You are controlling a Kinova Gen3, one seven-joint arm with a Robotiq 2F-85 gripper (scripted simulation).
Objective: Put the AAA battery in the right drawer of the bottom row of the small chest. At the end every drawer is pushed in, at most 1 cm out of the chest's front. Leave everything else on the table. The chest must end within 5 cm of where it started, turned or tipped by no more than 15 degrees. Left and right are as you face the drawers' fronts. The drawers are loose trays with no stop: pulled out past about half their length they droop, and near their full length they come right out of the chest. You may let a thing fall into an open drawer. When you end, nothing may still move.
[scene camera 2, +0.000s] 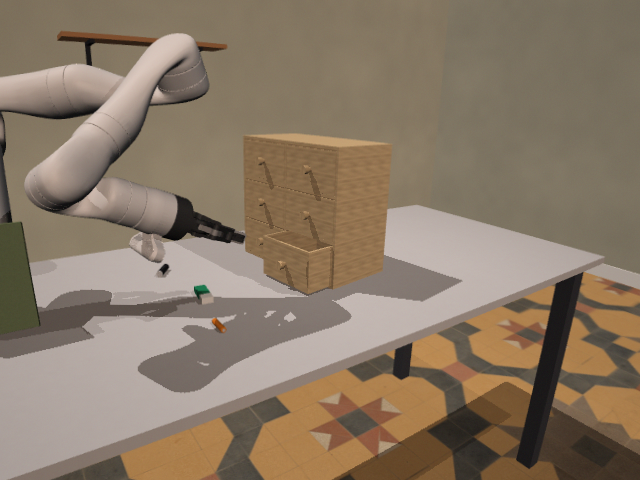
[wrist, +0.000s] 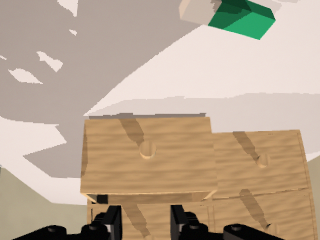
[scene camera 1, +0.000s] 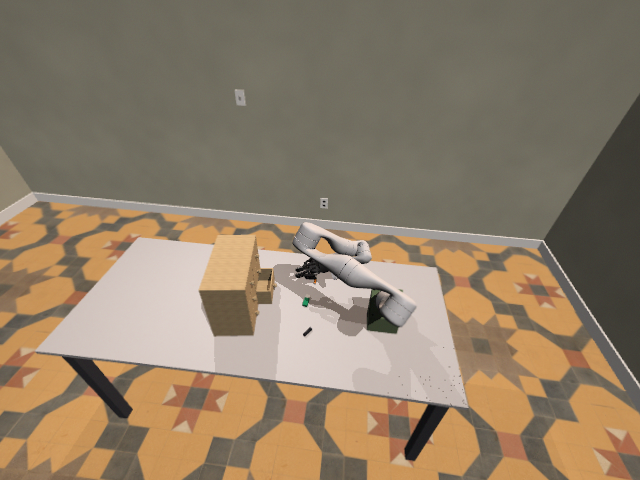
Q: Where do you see a wooden chest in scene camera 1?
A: At 222, 290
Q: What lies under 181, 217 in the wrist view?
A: My gripper.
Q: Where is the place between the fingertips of my gripper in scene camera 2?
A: At 238, 236
